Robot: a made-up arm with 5 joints. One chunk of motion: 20 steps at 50 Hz.
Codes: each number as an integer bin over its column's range. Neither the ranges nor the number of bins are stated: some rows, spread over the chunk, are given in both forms.
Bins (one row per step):
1: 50 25 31 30 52 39
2: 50 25 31 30 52 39
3: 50 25 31 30 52 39
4: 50 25 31 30 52 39
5: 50 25 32 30 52 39
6: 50 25 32 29 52 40
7: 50 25 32 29 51 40
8: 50 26 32 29 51 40
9: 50 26 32 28 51 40
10: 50 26 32 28 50 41
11: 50 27 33 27 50 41
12: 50 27 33 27 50 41
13: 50 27 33 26 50 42
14: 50 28 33 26 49 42
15: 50 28 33 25 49 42
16: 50 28 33 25 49 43
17: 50 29 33 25 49 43
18: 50 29 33 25 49 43
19: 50 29 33 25 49 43
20: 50 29 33 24 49 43
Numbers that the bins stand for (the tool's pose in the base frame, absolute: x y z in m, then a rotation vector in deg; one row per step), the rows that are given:
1: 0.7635 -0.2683 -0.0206 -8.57 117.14 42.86
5: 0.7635 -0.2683 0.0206 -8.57 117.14 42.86
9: 0.7635 -0.2270 0.0206 -20.00 111.43 48.57
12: 0.7635 -0.1857 0.0619 -25.71 105.71 54.29
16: 0.7635 -0.1444 0.0619 -37.14 100.00 65.71
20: 0.7635 -0.1032 0.0619 -42.86 100.00 65.71
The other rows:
2: 0.7635 -0.2683 -0.0206 -8.57 117.14 42.86
3: 0.7635 -0.2683 -0.0206 -8.57 117.14 42.86
4: 0.7635 -0.2683 -0.0206 -8.57 117.14 42.86
6: 0.7635 -0.2683 0.0206 -14.29 117.14 48.57
7: 0.7635 -0.2683 0.0206 -14.29 111.43 48.57
8: 0.7635 -0.2270 0.0206 -14.29 111.43 48.57
10: 0.7635 -0.2270 0.0206 -20.00 105.71 54.29
11: 0.7635 -0.1857 0.0619 -25.71 105.71 54.29
13: 0.7635 -0.1857 0.0619 -31.43 105.71 60.00
14: 0.7635 -0.1444 0.0619 -31.43 100.00 60.00
15: 0.7635 -0.1444 0.0619 -37.14 100.00 60.00
17: 0.7635 -0.1032 0.0619 -37.14 100.00 65.71
18: 0.7635 -0.1032 0.0619 -37.14 100.00 65.71
19: 0.7635 -0.1032 0.0619 -37.14 100.00 65.71

